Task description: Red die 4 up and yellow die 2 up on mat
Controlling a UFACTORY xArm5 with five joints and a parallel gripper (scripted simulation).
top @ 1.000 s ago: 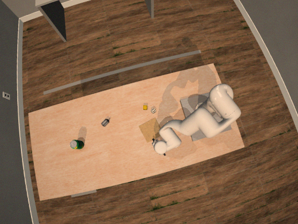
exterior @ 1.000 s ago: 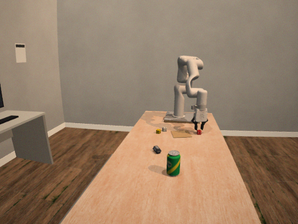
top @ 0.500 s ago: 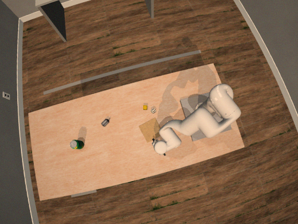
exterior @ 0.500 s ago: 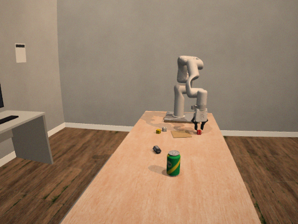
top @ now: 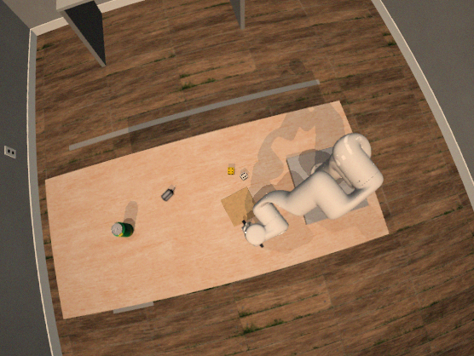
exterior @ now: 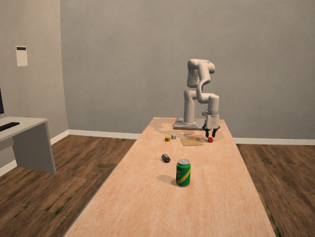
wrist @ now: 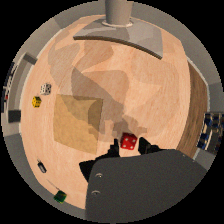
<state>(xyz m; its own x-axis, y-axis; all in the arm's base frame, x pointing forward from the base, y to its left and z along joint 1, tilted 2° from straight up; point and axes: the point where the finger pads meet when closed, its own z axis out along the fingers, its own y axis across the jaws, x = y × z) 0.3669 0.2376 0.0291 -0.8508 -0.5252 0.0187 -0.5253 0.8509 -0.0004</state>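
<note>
Right now my hand is 40 mm above the red die. Round my hand: brown mat (40 mm ahead, 130 mm to the right, 50 mm below); yellow die (70 mm ahead, 300 mm to the right, 40 mm below); white die (10 mm ahead, 270 mm to the right, 40 mm below).
</note>
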